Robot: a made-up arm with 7 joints. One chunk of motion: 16 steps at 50 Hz.
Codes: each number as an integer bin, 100 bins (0 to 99) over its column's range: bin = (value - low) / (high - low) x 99, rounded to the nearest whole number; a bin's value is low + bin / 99 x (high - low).
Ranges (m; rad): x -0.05..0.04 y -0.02..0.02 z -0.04..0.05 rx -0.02..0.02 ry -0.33..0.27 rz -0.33..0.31
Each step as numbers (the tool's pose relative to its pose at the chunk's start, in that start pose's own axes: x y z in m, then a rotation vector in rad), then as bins.
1 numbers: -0.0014 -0.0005 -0.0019 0.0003 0.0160 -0.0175
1 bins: 53 48 42 50 57 48
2 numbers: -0.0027 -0.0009 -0.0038 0.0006 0.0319 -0.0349
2 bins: 52 47 40 51 60 46
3 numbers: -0.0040 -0.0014 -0.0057 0.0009 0.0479 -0.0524
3 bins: 51 46 38 52 62 43
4 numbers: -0.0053 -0.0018 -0.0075 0.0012 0.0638 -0.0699
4 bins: 49 45 36 52 65 40
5 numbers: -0.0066 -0.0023 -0.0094 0.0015 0.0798 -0.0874
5 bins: 48 44 34 53 68 38
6 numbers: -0.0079 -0.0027 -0.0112 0.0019 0.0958 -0.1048
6 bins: 46 43 32 54 70 35
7 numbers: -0.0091 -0.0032 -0.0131 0.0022 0.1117 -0.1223
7 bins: 45 42 30 55 73 32
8 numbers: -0.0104 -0.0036 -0.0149 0.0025 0.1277 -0.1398
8 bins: 44 41 28 56 76 29
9 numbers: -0.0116 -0.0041 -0.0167 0.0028 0.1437 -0.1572
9 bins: 42 39 26 56 78 27
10 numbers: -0.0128 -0.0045 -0.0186 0.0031 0.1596 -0.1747
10 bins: 41 38 24 57 81 24
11 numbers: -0.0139 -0.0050 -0.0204 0.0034 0.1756 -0.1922
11 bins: 40 37 22 58 83 21
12 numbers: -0.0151 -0.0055 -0.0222 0.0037 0.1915 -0.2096
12 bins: 38 36 20 59 86 19
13 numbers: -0.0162 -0.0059 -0.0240 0.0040 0.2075 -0.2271
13 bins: 37 35 18 59 89 16
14 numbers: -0.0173 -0.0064 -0.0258 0.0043 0.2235 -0.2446
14 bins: 36 34 16 60 91 13
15 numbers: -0.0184 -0.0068 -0.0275 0.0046 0.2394 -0.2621
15 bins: 35 33 14 61 94 11
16 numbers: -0.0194 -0.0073 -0.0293 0.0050 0.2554 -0.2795
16 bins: 34 31 12 62 97 8
